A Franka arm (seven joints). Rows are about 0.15 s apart.
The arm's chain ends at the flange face. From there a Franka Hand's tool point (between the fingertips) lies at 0.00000 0.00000 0.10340 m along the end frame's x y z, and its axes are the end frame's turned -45 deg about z.
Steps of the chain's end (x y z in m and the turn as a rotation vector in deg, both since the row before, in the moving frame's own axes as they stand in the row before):
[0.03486, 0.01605, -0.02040, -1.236, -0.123, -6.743]
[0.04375, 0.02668, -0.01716, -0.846, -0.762, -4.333]
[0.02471, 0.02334, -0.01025, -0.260, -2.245, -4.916]
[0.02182, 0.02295, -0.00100, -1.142, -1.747, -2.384]
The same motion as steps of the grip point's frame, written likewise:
[0.01165, 0.03752, -0.02042, -0.787, -0.961, -6.743]
[0.01002, 0.04999, -0.01718, -0.059, -1.137, -4.333]
[-0.00233, 0.03158, -0.01033, 1.404, -1.771, -4.916]
[-0.00450, 0.03096, -0.00107, 0.428, -2.043, -2.384]

